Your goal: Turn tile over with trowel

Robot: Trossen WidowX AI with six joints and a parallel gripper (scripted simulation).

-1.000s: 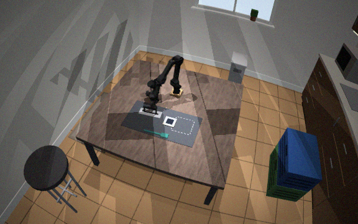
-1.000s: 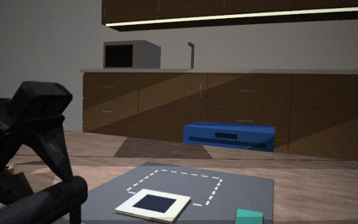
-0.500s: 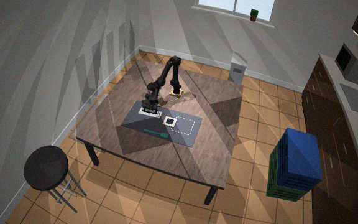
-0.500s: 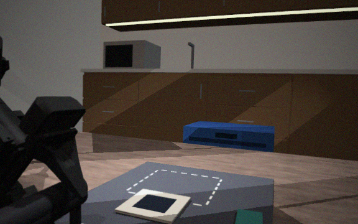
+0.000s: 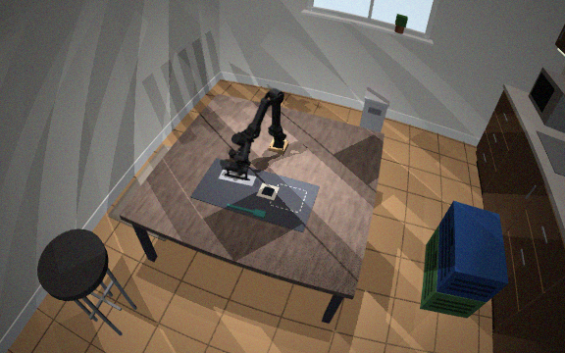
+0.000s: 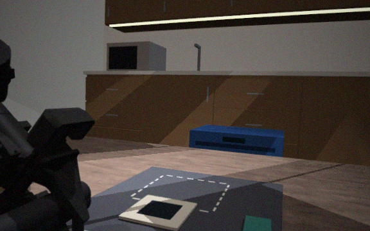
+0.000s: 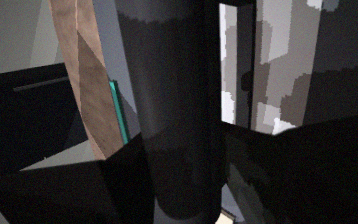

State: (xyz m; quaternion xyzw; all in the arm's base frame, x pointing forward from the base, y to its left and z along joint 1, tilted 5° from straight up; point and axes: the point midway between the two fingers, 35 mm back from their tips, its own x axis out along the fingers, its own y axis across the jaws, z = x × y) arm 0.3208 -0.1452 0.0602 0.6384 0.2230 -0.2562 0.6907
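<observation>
My gripper tip is now 110 mm to the right of the grey mat, 70 mm above it and 50 mm short of it. Also, from my gripper tip: trowel (30 mm behind, 10 mm below); tile (170 mm to the left, 40 mm below, 30 mm ahead); teal tool (190 mm ahead, 110 mm to the left, 50 mm below).
</observation>
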